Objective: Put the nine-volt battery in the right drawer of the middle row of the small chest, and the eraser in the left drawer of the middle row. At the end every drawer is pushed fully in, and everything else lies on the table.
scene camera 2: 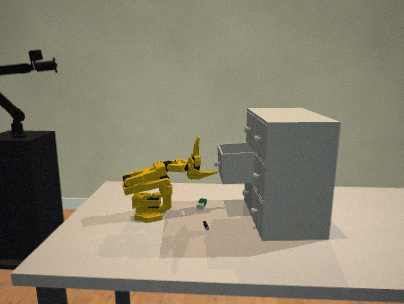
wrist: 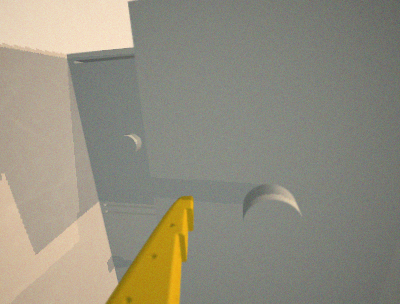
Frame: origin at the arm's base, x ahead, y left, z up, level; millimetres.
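Seen in the pictures: hand at its tool point: (scene camera 2: pixel 216 171) (wrist: pixel 193 208); arm's base at its link origin: (scene camera 2: pixel 156 215).
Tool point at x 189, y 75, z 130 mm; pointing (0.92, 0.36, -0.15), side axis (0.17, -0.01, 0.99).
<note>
Pixels of each thing's middle, then the offset from my tool point to it. "spot": a spot on its surface instead. Level surfaces: height alone.
- middle row at a spot on its surface: (wrist: pixel 225 100) spot: dz +11, dx +9, dy +37 mm
- grey chest at the middle of its body: (scene camera 2: pixel 284 167) dz +35, dx +211, dy -57 mm
- drawer's round knob at a spot on its surface: (wrist: pixel 272 197) spot: dz +26, dx -5, dy +8 mm
- white eraser at the middle of its body: (scene camera 2: pixel 201 203) dz -124, dx -49, dy +20 mm
- small dark battery at the middle of its body: (scene camera 2: pixel 206 225) dz -125, dx -24, dy -147 mm
- table at its surface level: dz -130 mm
The left drawer of the middle row (scene camera 2: pixel 236 167) (wrist: pixel 225 100) is pulled well out of the grey chest (scene camera 2: pixel 300 180); its inside is hidden. My gripper (scene camera 2: pixel 207 155) is wide open and empty at the drawer's front. Its notched fixed jaw (wrist: pixel 155 255) has its tip just below the drawer's round knob (wrist: pixel 272 197). The moving jaw stands upright in the scene view and does not show in the wrist view. The right middle drawer, with its knob (scene camera 2: pixel 256 175), is in. The green and white eraser (scene camera 2: pixel 201 203) and the small dark battery (scene camera 2: pixel 205 225) lie on the table.
The other drawers look pushed in; the lower left one, with its knob (wrist: pixel 134 142), shows beside the open drawer. The table (scene camera 2: pixel 125 265) reaches under arm and chest. A black stand (scene camera 2: pixel 27 195) with a dark arm stands beyond the table's left edge.
</note>
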